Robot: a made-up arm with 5 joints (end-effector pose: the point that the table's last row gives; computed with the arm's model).
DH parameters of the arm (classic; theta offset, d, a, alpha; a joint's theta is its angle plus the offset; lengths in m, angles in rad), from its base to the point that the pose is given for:
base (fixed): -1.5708 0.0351 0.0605 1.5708
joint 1: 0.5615 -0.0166 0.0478 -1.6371
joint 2: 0 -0.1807 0.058 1.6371
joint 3: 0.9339 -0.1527 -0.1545 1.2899
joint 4: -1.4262 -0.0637 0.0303 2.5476
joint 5: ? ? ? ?
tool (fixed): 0.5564 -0.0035 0 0
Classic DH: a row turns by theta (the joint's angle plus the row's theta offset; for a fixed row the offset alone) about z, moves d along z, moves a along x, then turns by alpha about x.
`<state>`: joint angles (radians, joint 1 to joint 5).
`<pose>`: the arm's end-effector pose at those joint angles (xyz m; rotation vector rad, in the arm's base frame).
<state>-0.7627 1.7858 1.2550 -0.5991 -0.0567</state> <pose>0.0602 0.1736 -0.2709 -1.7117 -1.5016 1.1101</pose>
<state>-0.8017 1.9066 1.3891 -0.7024 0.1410</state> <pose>0.0553 0.1942 -0.2511 -1.9317 -1.3748 1.0380</pose>
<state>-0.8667 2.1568 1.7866 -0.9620 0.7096</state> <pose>0.0484 0.2340 -0.1858 -2.3413 -0.7612 0.5629</pose>
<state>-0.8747 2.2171 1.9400 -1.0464 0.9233</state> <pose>0.0483 0.2416 -0.1602 -2.3580 -0.4666 0.3572</pose>
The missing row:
joint 5: -0.5108 0.0096 -0.0109 0.6208
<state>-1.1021 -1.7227 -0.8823 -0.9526 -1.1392</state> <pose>0.1115 -0.2053 -0.2010 -0.1744 -0.0146 -1.7507</pose>
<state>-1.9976 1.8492 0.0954 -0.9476 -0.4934</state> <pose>-0.1366 0.2362 0.1045 0.1847 -2.0997 1.0870</pose>
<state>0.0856 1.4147 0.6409 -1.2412 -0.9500</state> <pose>0.0205 -0.1687 -0.3321 -1.3064 -0.4800 2.1503</pose>
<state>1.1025 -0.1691 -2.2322 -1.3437 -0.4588</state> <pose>0.1594 -0.0340 0.1744 -0.1026 -0.2505 0.9130</pose>
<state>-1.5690 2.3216 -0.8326 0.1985 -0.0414</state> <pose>-0.1972 0.0475 -0.0079 0.6545 -1.2748 1.7423</pose>
